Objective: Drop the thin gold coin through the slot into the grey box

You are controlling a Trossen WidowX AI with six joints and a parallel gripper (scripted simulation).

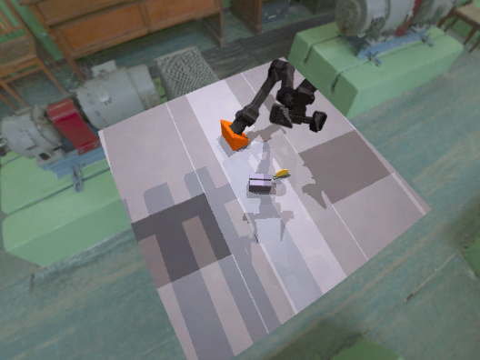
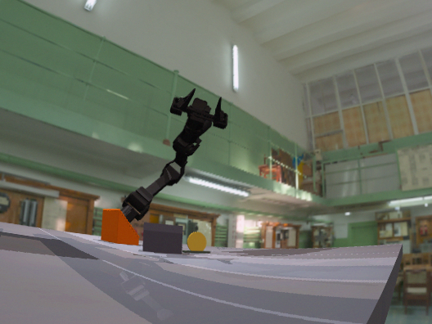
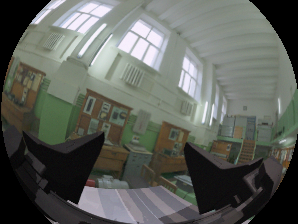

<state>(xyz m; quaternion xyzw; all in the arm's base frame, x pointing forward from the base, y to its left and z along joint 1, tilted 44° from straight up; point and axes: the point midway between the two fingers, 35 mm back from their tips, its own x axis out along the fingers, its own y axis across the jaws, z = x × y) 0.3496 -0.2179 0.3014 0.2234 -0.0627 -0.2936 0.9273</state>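
The gold coin lies 6 cm behind my gripper tip, 5 cm to the left of it and 44 cm below it.
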